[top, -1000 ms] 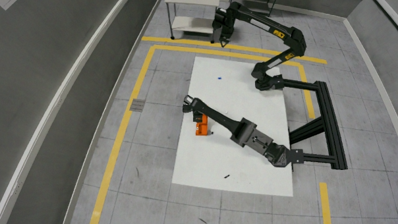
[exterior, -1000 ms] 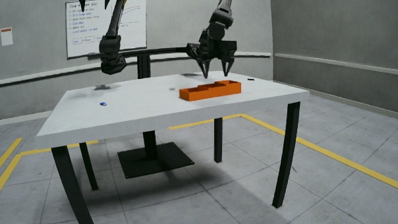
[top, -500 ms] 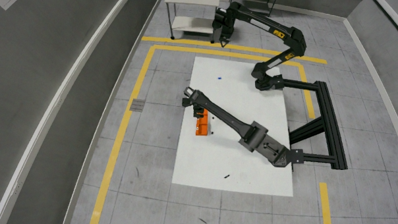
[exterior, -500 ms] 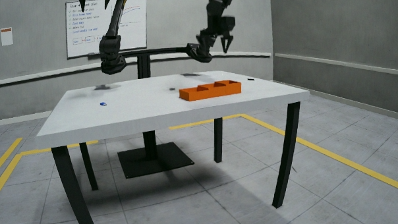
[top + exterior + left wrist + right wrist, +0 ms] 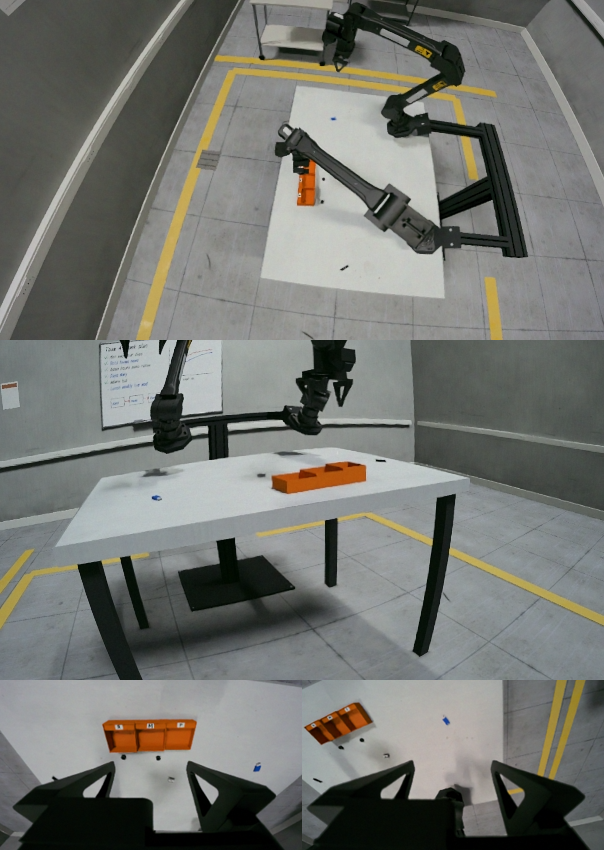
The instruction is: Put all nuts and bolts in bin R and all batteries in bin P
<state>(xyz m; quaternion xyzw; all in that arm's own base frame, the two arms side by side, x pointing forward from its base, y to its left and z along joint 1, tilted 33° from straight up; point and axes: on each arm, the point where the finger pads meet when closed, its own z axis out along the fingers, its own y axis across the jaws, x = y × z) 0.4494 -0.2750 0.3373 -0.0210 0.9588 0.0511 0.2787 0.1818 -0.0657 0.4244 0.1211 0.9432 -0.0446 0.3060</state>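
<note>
Now: the black elongated item 43 cm to the left of my left hand, 22 cm below it and 20 cm behind it. The rest, counted from my left hand: pale part (24 cm behind, 21 cm below, 7 cm to the right); blue item (42 cm to the right, 22 cm below, 19 cm behind); orange bin (20 cm below, 3 cm behind).
</note>
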